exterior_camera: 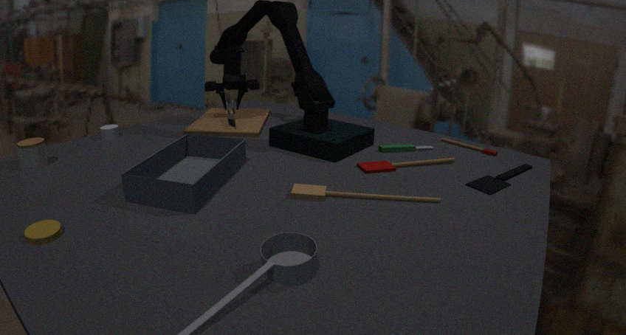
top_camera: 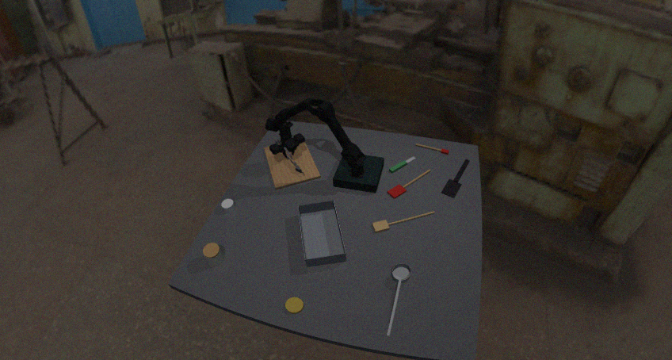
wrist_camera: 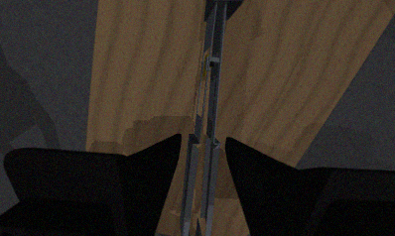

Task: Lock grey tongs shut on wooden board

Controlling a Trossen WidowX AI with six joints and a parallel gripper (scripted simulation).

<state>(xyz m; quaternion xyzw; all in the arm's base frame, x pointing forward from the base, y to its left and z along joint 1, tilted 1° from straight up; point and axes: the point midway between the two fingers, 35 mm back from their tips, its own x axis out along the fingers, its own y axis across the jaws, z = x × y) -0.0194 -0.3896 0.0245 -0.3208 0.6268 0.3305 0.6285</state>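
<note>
Right now the wooden board is 40 mm below my gripper tip. Round my gripper tip: white puck 420 mm ahead, 140 mm to the right, 30 mm below; roasting tin 410 mm ahead, 360 mm to the left, 20 mm below; green-handled tool 590 mm to the left, 170 mm behind, 40 mm below.
</note>
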